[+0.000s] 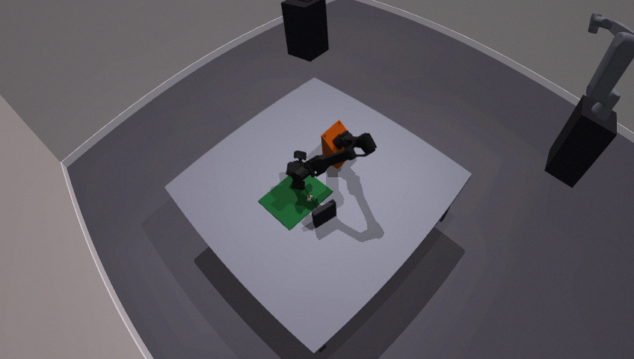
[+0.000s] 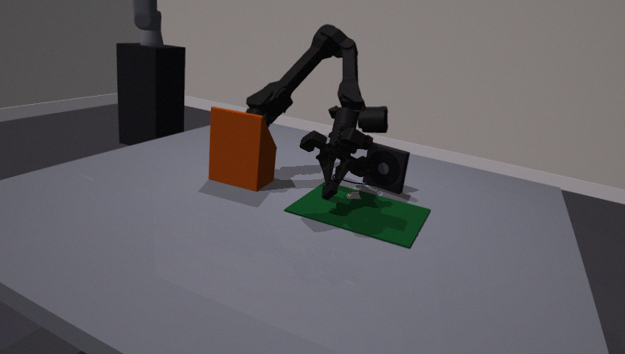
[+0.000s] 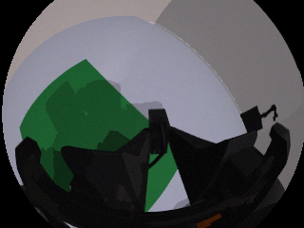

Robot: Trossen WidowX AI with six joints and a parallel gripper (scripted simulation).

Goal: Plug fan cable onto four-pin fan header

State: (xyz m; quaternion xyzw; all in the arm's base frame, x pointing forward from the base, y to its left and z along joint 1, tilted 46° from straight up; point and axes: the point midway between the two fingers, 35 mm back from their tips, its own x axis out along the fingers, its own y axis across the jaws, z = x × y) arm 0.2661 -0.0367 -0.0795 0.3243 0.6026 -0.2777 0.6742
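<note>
The green board is 6 cm ahead of my gripper tip, 7 cm to the left of it and 9 cm below it. The rest, counted from my gripper tip: dark plug 1 cm below; then black fan 8 cm ahead, 27 cm to the left, 2 cm below.
</note>
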